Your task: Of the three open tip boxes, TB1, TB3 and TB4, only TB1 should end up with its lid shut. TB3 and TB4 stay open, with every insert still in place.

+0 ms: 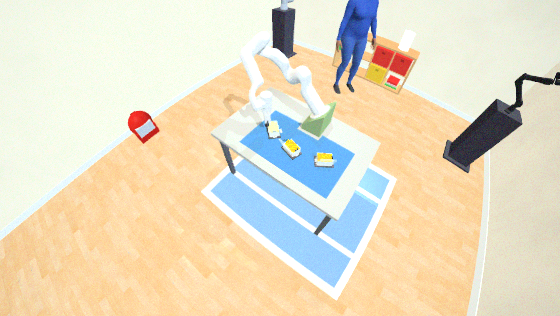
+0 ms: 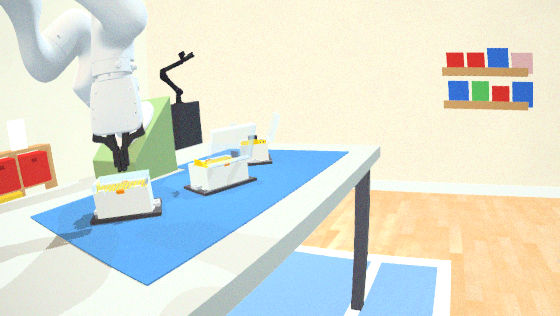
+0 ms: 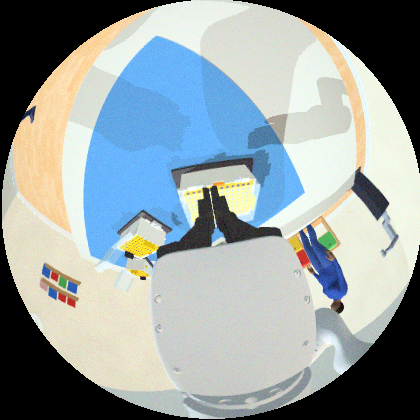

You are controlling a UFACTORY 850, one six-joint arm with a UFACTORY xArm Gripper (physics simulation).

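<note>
The tip box [image 1: 273, 131] [image 2: 123, 202] [image 3: 240, 197] under the gripper has its clear lid [image 2: 135, 176] down over the yellow insert; whether it is fully seated cannot be told. My gripper [image 1: 266, 124] [image 2: 121, 169] [image 3: 210, 195] is shut and empty, fingertips at or just above this lid. The middle tip box [image 1: 291, 148] [image 2: 220, 176] [image 3: 143, 234] has its lid [image 2: 231, 137] raised and its yellow insert inside. The far tip box [image 1: 325, 161] [image 2: 256, 152] [image 3: 138, 267] also has a raised lid [image 2: 274, 127] and yellow insert. No box labels are readable.
The boxes stand on a blue mat [image 1: 322, 185] [image 2: 150, 260] [image 3: 140, 90] on the pale table [image 1: 345, 202] [image 2: 372, 154]. A green wedge [image 1: 320, 125] [image 2: 162, 135] stands behind the mat near the arm's base. A person in blue [image 1: 356, 30] [image 3: 332, 275] stands beyond the table.
</note>
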